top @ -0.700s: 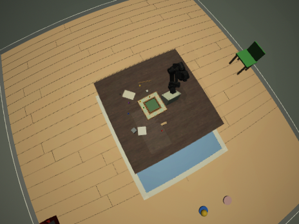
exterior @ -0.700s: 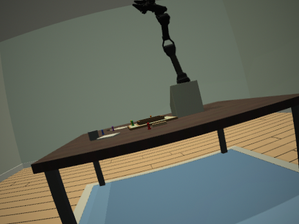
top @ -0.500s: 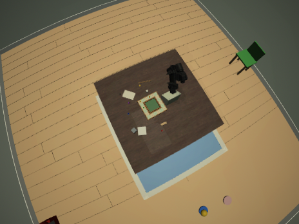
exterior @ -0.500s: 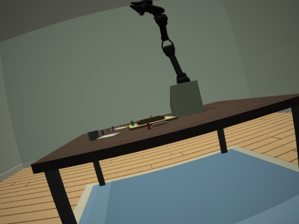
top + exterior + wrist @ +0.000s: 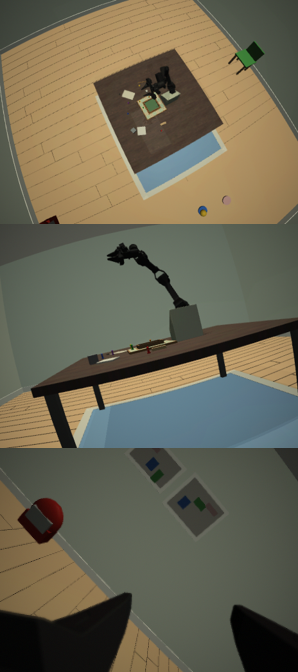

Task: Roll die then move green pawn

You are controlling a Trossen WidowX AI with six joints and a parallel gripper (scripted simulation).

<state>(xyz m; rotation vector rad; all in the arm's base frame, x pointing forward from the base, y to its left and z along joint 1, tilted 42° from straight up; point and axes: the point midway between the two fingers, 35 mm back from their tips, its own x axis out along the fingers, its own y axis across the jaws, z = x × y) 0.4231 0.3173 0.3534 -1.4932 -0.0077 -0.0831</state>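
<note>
Now: gripper tip 620 mm above the white die, 220 mm to the left of it and 190 mm past it. Round my gripper tip: green pawn: 600 mm below, 50 mm to the right, 40 mm behind; yellow pawn: 600 mm below, 140 mm to the right, 40 mm behind; green tray: 620 mm below, 140 mm behind, 20 mm to the right.
</note>
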